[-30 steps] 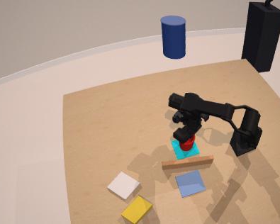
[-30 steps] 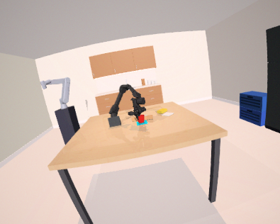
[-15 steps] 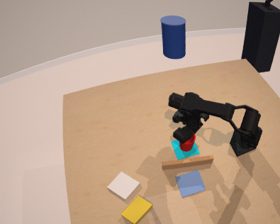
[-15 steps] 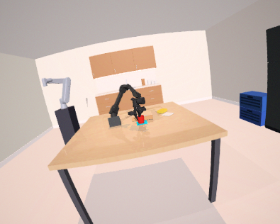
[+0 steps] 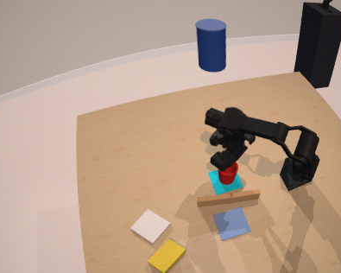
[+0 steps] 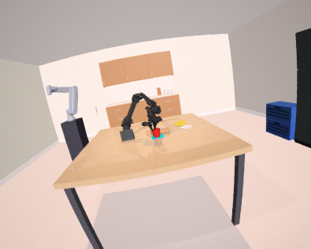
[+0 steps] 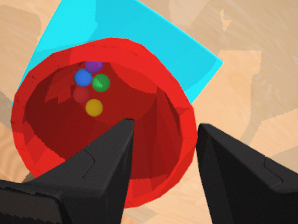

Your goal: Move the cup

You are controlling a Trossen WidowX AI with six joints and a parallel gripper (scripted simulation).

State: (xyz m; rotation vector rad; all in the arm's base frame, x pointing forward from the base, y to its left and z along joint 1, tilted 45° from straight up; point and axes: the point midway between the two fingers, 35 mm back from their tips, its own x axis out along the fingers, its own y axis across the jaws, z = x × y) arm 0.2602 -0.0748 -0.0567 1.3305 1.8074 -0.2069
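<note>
The red cup is 3 cm below my gripper tip, 2 cm ahead of it and 1 cm to the left of it. The rest, counted from my gripper tip: cyan pad (7 cm below, 2 cm to the left, 2 cm ahead); then wooden bar (11 cm to the left, 6 cm below, 4 cm ahead); then pale blue pad (21 cm to the left, 7 cm below, 5 cm ahead).
</note>
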